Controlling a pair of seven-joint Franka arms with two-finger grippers.
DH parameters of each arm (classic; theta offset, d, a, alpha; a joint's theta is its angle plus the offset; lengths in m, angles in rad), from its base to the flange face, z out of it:
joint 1: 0 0.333 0 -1.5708
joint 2: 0 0 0 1.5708
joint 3: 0 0.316 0.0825 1.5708
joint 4: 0 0 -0.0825 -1.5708
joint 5: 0 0.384 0 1.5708
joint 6: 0 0 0.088 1.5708
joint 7: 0 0.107 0 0
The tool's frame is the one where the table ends.
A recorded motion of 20 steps. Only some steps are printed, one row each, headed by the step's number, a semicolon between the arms.
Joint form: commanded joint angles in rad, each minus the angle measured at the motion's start. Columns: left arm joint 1, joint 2, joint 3, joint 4, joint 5, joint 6, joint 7; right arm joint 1, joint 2, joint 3, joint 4, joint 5, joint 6, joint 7.
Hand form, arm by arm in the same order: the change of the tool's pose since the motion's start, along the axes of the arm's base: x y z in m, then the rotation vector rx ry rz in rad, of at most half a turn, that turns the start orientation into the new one. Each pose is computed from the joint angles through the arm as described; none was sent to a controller.
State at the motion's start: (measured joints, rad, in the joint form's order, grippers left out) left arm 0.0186 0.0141 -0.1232 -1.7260 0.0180 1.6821 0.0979; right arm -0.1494 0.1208 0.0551 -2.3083 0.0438 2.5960 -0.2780
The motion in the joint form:
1: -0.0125 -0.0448 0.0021 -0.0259 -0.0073 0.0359 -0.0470; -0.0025 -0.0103 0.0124 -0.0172 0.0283 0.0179 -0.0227
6: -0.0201 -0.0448 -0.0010 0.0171 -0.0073 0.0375 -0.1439; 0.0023 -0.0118 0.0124 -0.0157 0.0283 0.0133 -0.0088
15: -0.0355 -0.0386 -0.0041 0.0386 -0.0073 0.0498 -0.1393; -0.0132 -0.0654 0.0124 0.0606 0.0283 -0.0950 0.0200
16: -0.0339 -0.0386 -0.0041 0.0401 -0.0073 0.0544 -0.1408; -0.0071 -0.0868 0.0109 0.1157 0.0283 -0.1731 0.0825
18: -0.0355 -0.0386 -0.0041 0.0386 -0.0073 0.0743 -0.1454; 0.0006 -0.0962 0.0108 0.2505 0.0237 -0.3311 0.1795
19: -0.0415 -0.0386 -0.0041 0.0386 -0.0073 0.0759 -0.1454; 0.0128 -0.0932 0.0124 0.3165 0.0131 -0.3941 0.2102
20: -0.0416 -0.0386 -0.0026 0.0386 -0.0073 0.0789 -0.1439; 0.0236 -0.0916 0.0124 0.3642 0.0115 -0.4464 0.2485
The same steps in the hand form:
1: -0.0093 -0.0068 0.0154 -0.0064 -0.0548 0.0372; -0.0034 0.0049 0.0002 0.0134 -0.0130 0.0100
6: -0.0067 -0.0132 0.0363 -0.0122 -0.1003 0.1233; -0.0030 0.0075 0.0012 0.0162 -0.0111 0.0013
15: -0.0040 -0.0238 0.0444 -0.0192 -0.1271 0.1000; 0.0098 -0.0011 0.0517 0.0215 -0.0324 -0.0366
16: -0.0034 -0.0230 0.0456 -0.0203 -0.1331 0.1030; 0.0173 0.0016 0.0802 0.0353 -0.0296 -0.0891
18: -0.0016 -0.0242 0.0468 -0.0241 -0.1512 0.1058; 0.0341 0.0058 0.1324 0.0550 -0.0134 -0.1655
19: -0.0019 -0.0276 0.0469 -0.0248 -0.1527 0.0998; 0.0422 0.0133 0.1559 0.0532 -0.0122 -0.1735
20: -0.0015 -0.0268 0.0472 -0.0253 -0.1556 0.0996; 0.0464 0.0196 0.1728 0.0596 -0.0047 -0.1972

